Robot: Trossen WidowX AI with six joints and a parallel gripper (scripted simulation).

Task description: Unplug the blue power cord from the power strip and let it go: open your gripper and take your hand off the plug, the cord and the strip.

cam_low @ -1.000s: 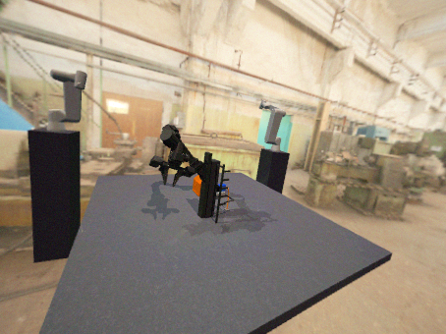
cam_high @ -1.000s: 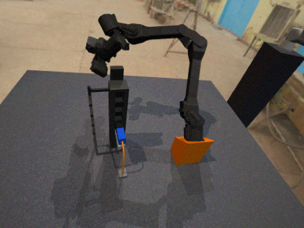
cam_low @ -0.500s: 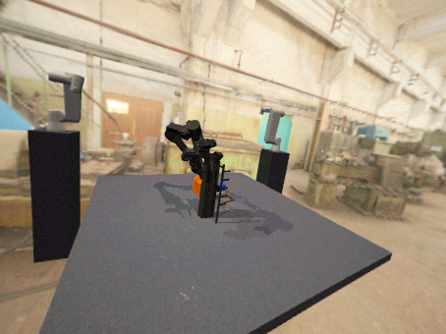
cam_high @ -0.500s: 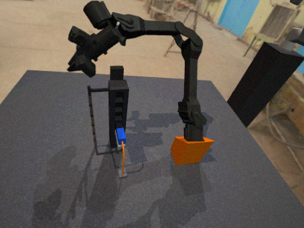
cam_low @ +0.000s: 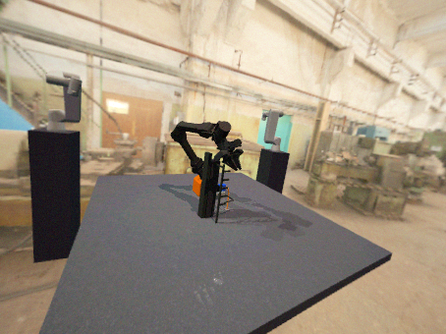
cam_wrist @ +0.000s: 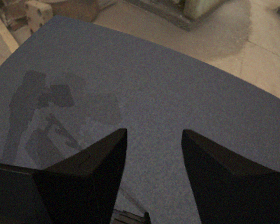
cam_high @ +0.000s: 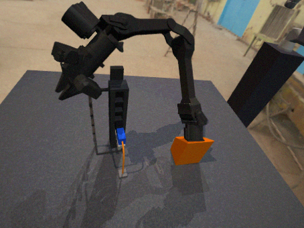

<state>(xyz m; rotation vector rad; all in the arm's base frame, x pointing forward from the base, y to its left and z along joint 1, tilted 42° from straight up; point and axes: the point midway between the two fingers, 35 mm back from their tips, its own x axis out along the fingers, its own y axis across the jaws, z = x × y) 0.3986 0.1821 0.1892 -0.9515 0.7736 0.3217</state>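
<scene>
The blue plug lies 17 cm behind my gripper tip, 2 cm to the right of it and 15 cm below it.
</scene>
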